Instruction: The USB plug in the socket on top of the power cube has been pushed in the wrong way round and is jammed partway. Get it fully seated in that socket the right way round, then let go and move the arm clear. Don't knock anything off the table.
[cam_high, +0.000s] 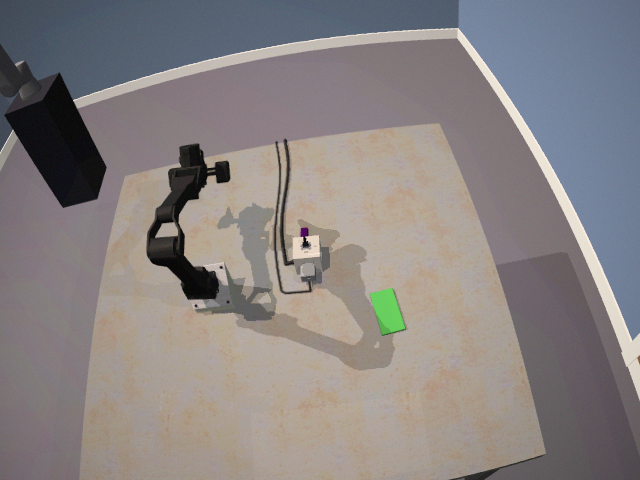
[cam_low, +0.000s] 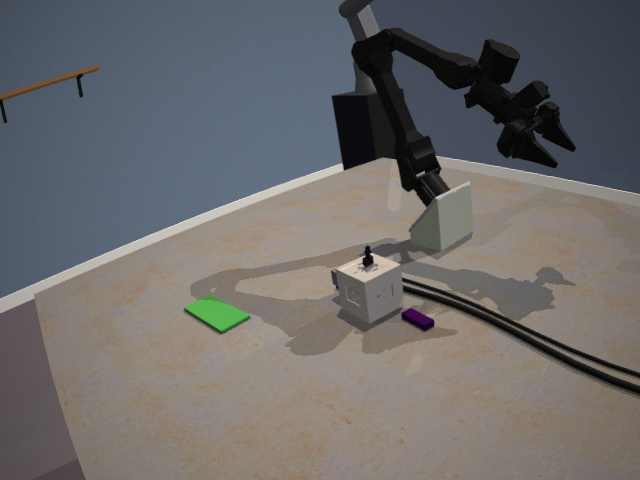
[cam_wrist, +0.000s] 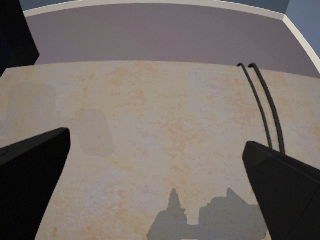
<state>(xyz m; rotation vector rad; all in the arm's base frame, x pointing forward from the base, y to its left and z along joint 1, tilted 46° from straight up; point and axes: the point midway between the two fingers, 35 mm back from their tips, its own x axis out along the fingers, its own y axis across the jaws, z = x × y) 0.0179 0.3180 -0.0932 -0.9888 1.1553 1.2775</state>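
My gripper tip is 28 cm short of the usb plug, 24 cm to the left of it and 13 cm above it. Round my gripper tip: purple block (27 cm ahead, 14 cm to the right, 22 cm below); socket (28 cm ahead, 24 cm to the right, 15 cm below); flat green pad (48 cm ahead, 45 cm to the right, 22 cm below).
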